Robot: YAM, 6 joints.
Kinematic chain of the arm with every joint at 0, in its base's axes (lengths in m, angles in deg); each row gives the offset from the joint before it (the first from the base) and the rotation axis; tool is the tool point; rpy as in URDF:
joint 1: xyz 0 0 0.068 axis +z
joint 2: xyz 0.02 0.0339 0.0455 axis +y
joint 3: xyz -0.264 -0.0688 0 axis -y
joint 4: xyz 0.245 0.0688 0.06 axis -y
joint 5: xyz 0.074 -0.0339 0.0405 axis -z
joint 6: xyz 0.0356 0 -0.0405 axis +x
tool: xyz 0 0 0 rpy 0 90 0
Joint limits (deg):
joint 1: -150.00..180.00
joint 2: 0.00..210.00
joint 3: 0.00..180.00
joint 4: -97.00..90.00
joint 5: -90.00..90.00
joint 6: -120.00..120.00
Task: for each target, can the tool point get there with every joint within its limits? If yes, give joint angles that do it. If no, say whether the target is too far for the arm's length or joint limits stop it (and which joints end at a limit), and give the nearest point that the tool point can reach.
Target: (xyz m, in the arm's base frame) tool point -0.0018 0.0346 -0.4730
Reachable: no: joint limits stop it (at a limit: joint 2) | nearest point -0.0049 0.0944 -0.3459 | short by 0.141 m
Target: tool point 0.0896 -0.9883 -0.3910
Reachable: no: too far | nearest point 0.0520 -0.5732 -0.1747 | short by 0.470 m
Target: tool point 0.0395 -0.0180 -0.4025
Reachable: no: joint limits stop it (at a limit: joint 2) | nearest point 0.0711 -0.0324 -0.3376 | short by 0.074 m
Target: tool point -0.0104 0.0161 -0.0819
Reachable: yes | joints 79.24 170.46 15.43 24.44 -21.74 41.81
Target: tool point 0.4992 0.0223 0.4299
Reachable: yes | joints 3.36 133.78 126.21 72.45 11.34 -50.61
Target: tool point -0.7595 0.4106 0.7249
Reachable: no: too far | nearest point -0.4633 0.2505 0.4808 | short by 0.416 m
